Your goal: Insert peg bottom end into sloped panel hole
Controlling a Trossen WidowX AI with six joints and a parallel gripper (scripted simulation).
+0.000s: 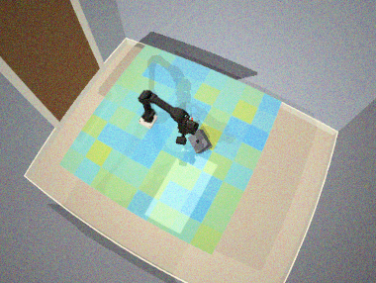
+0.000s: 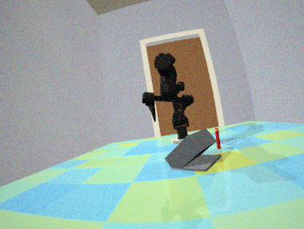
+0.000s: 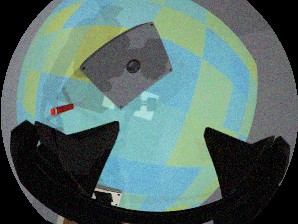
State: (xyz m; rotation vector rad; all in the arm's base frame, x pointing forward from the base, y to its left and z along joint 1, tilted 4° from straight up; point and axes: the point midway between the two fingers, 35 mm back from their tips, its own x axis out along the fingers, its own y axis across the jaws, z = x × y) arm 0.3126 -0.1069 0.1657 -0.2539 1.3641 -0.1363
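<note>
Now: the red peg 190 mm to the left of my gripper tip, 80 mm below it and 10 mm behind it. Round my gripper tip: flat grey base plate (130 mm below, 100 mm ahead, 60 mm to the left); sloped panel (90 mm below, 90 mm ahead, 50 mm to the left).
</note>
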